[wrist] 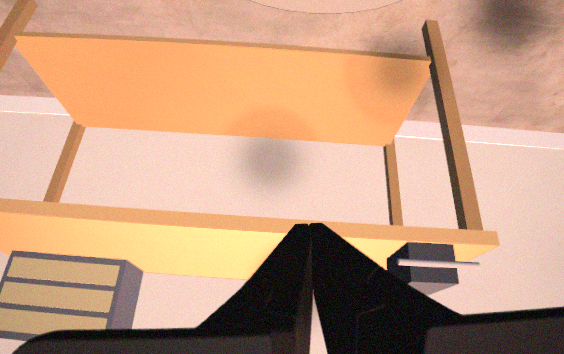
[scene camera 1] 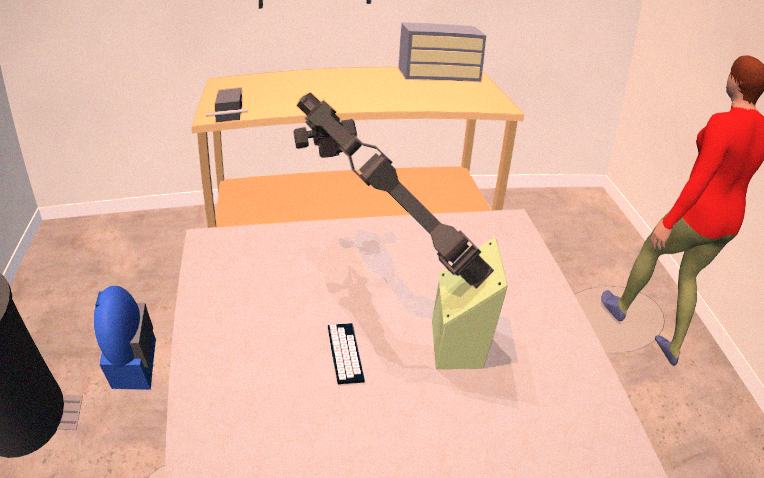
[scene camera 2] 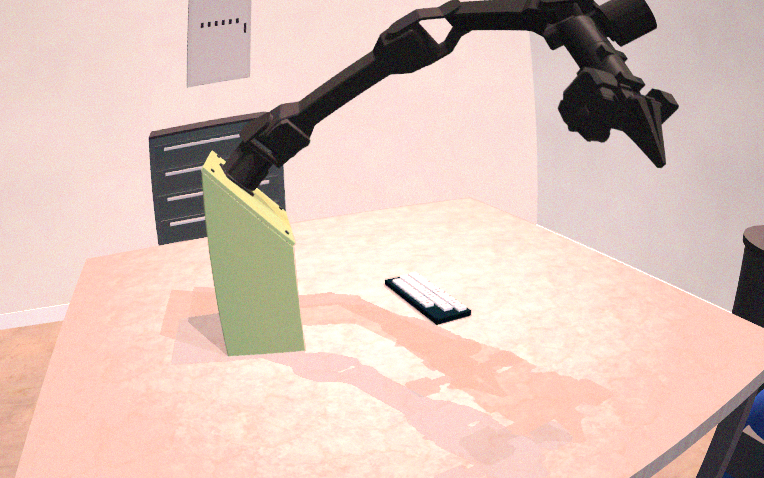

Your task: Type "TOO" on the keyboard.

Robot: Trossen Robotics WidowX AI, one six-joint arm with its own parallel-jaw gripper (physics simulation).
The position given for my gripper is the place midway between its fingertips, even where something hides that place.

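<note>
I can see my gripper (scene camera 2: 662, 166) here. It is visible from the wrist as my gripper (wrist: 308, 236), and there is another sight of my gripper (scene camera 1: 323, 142) as well.
</note>
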